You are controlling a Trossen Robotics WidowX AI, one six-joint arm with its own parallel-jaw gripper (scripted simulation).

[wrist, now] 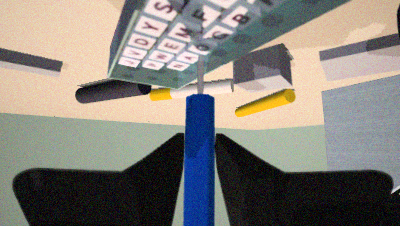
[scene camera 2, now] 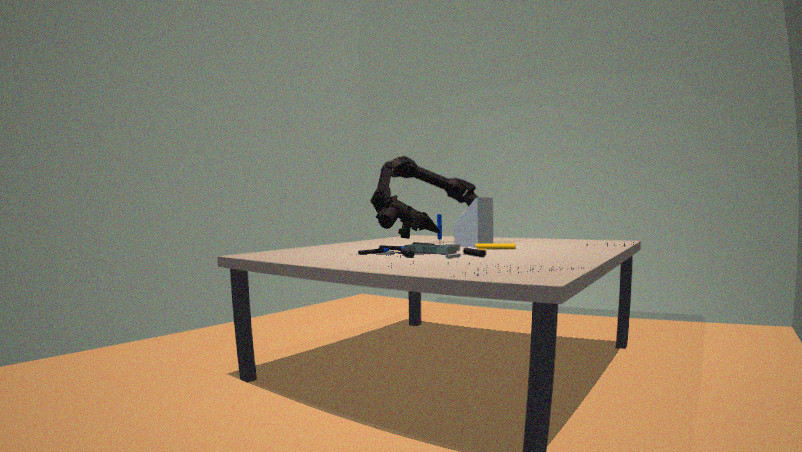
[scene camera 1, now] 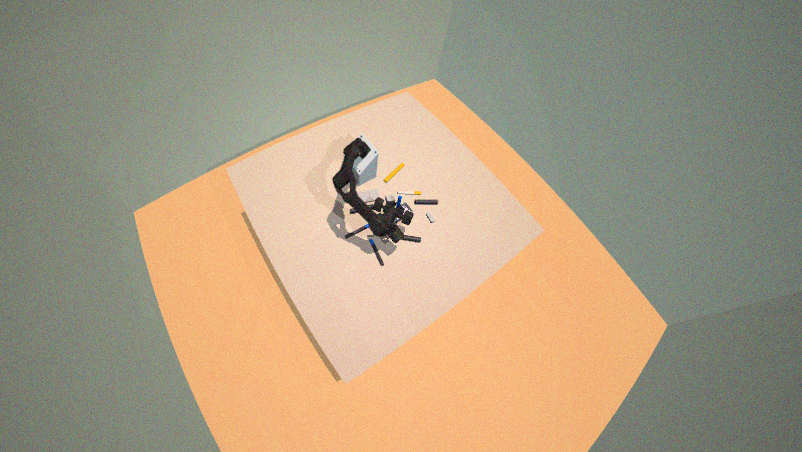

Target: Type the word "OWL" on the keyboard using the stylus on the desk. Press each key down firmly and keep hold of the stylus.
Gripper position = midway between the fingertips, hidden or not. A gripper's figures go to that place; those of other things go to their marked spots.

Labels:
My gripper [wrist: 199, 140]: 12 cm from the lens. A grey block [wrist: 269, 68]: 16 cm from the lens.

